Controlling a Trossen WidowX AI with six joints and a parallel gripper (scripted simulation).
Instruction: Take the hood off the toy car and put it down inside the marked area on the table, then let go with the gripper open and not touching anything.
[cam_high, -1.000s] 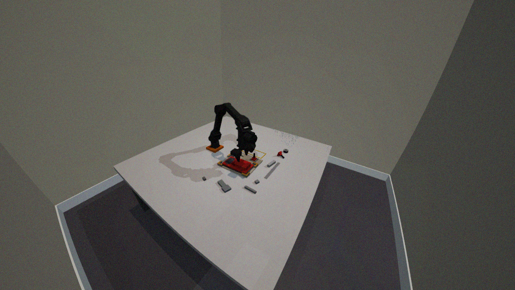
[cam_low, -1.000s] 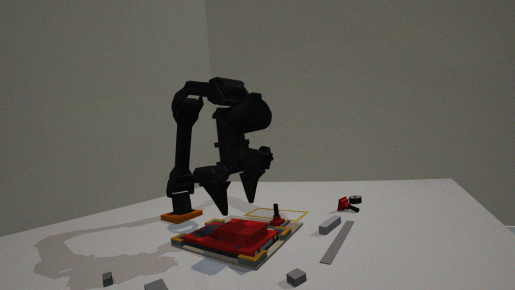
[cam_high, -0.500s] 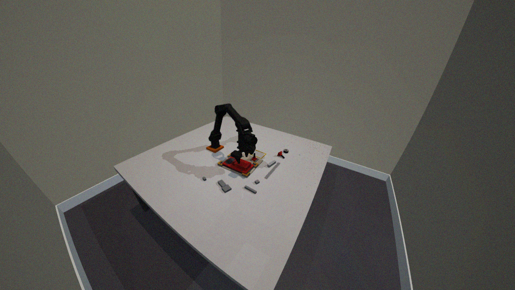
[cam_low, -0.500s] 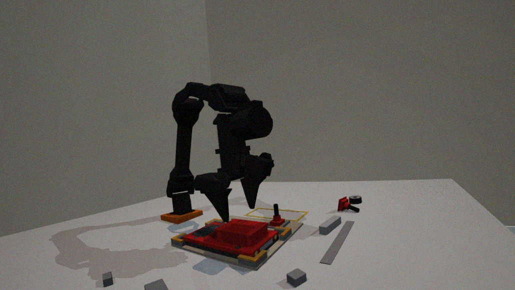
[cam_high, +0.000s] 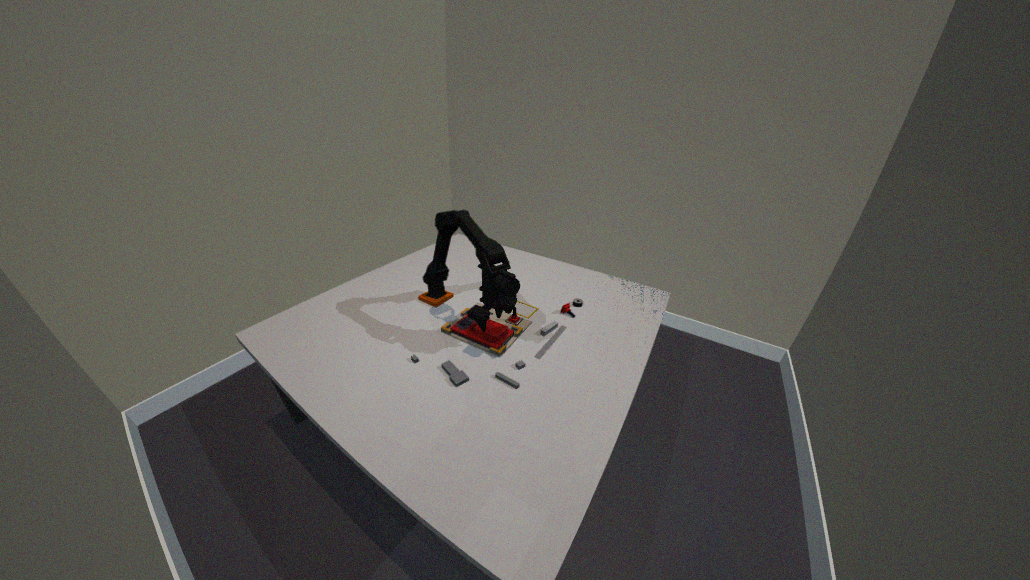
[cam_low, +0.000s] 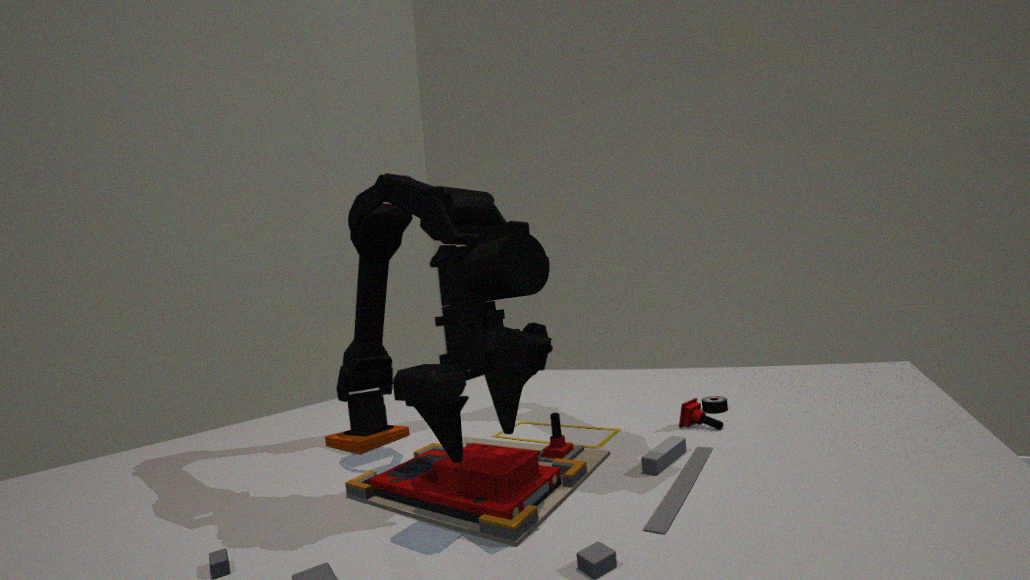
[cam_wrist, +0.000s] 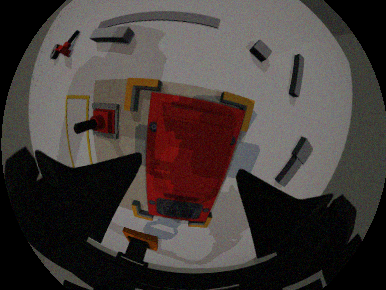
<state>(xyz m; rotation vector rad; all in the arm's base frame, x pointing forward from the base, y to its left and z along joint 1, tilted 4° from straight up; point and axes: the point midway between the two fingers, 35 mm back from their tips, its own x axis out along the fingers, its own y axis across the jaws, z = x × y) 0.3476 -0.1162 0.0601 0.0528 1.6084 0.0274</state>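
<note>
My gripper tip is now 2 cm above the hood. The rest, counted from my gripper tip: long grey strip 19 cm ahead, 10 cm to the left, 6 cm below.
</note>
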